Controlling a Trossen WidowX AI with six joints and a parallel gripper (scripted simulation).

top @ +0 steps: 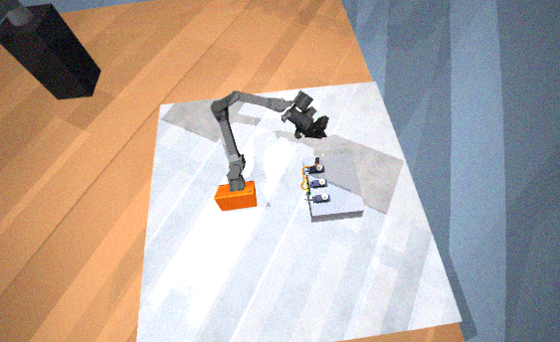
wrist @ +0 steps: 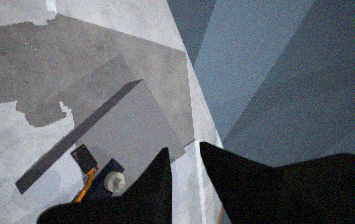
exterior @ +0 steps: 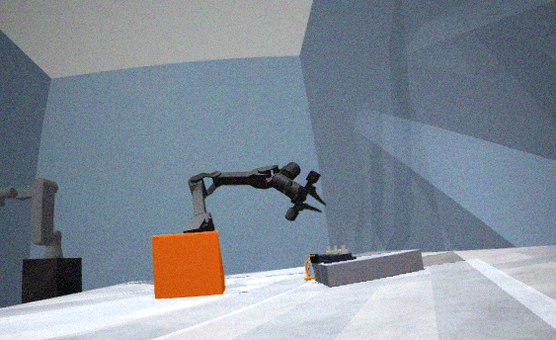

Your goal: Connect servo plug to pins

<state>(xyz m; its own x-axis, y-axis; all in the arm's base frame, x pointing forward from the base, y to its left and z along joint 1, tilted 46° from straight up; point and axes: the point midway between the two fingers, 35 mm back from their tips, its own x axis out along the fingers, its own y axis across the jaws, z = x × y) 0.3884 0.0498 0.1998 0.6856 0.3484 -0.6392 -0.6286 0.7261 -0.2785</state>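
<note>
My gripper tip is 80 mm past the red band, 120 mm to the left of it and 140 mm above it. From my gripper tip the other things lie so: grey printed holder (80 mm ahead, 150 mm to the right, 190 mm below).
</note>
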